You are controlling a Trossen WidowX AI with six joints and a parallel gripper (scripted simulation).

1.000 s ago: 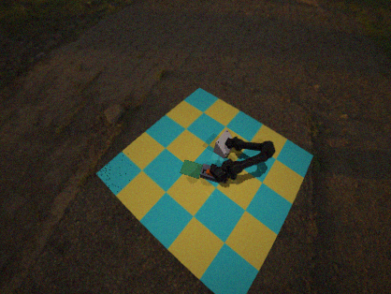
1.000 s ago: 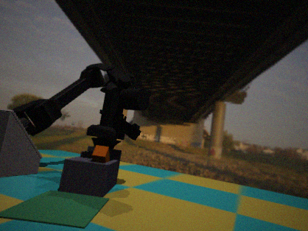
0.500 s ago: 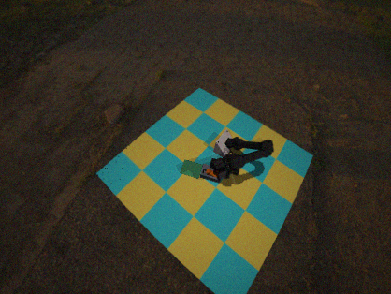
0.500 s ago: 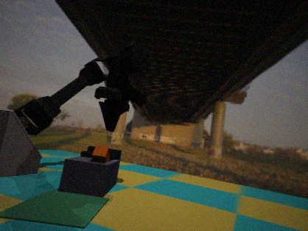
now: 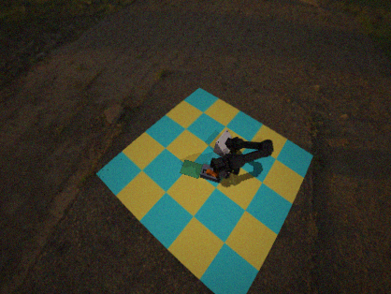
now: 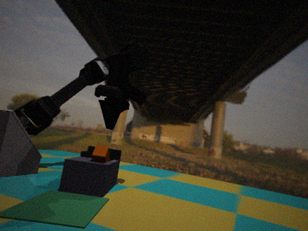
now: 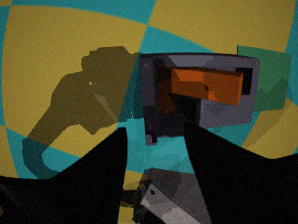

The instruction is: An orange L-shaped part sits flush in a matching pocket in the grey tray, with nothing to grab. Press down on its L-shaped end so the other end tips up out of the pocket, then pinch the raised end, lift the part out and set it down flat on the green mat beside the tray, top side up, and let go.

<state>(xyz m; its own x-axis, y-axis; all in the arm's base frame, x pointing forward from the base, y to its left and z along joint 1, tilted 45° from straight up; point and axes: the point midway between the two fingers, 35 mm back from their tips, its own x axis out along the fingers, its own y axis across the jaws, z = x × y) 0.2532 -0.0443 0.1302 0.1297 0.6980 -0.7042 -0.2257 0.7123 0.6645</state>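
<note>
Now: gripper tip 4 cm to the left of the orange L-shaped part and 10 cm above it. The rest, counted from my gripper tip: green mat (5 cm ahead, 22 cm to the right, 16 cm below).
</note>
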